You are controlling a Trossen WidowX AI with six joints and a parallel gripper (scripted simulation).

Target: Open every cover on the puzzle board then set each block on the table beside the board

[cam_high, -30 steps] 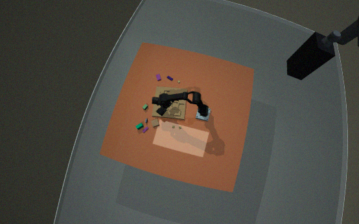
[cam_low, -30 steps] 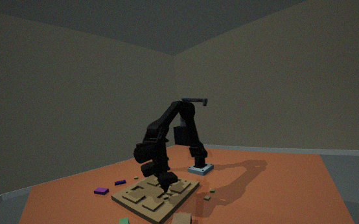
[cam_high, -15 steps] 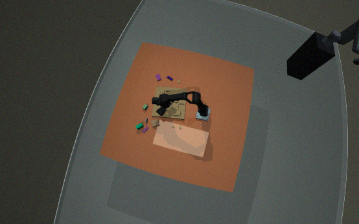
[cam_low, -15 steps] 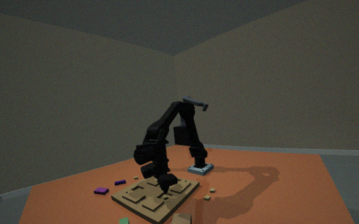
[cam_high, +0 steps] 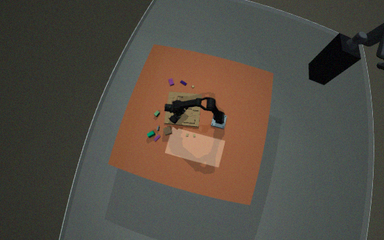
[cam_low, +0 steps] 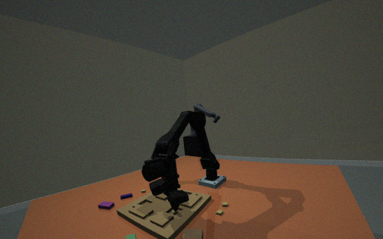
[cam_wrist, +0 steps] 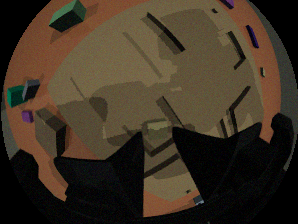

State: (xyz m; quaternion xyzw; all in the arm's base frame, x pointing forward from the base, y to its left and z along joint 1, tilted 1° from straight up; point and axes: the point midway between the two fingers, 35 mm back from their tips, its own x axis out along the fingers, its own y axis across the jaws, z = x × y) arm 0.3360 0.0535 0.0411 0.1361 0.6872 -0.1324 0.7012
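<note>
The tan puzzle board is 1 cm behind my gripper tip, 6 cm to the right of it and 1 cm below it. Also, from my gripper tip: dark purple block: 6 cm ahead, 32 cm to the right, 2 cm below.
</note>
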